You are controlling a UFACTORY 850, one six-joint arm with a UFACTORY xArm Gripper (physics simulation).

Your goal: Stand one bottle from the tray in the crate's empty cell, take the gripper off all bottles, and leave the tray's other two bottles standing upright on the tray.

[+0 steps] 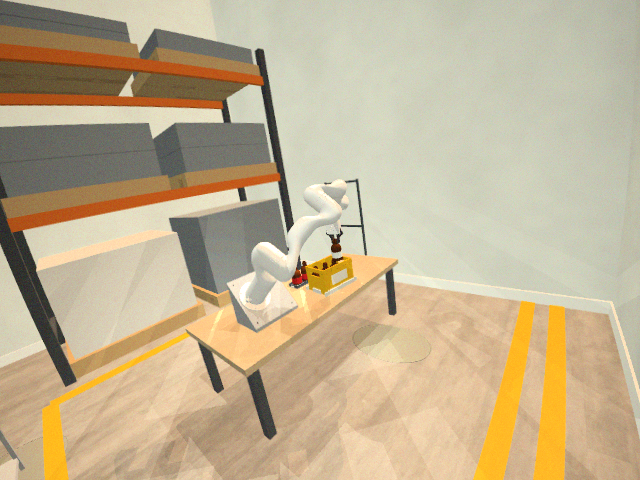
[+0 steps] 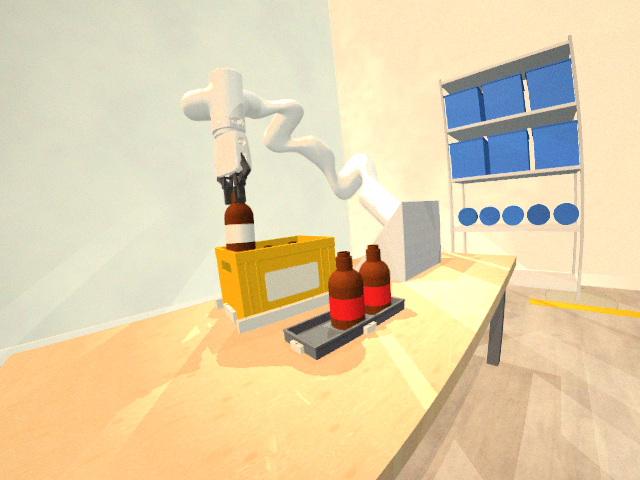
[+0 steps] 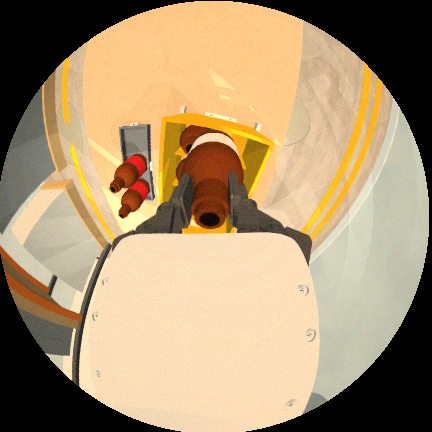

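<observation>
My gripper (image 1: 334,235) (image 2: 235,199) (image 3: 210,185) is shut on the neck of a brown bottle with a white label (image 1: 336,249) (image 2: 239,214) (image 3: 212,159). It holds the bottle upright over the yellow crate (image 1: 317,283) (image 2: 235,284) (image 3: 172,121), at the end away from the robot base. The bottle's base is about level with the crate's rim. Brown bottles stand inside the crate, one (image 3: 190,136) partly behind the held bottle, which hides much of the cells. Two red-labelled bottles, one (image 2: 346,289) (image 3: 129,172) and another (image 2: 375,279) (image 3: 135,197), stand upright on the dark tray (image 2: 338,345) (image 3: 135,140).
The crate and tray stand side by side on the wooden table (image 1: 279,346) (image 2: 289,423). The grey robot base (image 1: 268,315) (image 2: 421,240) is at the table's other end. A tall rack (image 1: 271,118) and a shelf with blue boxes (image 2: 516,175) stand beyond the table.
</observation>
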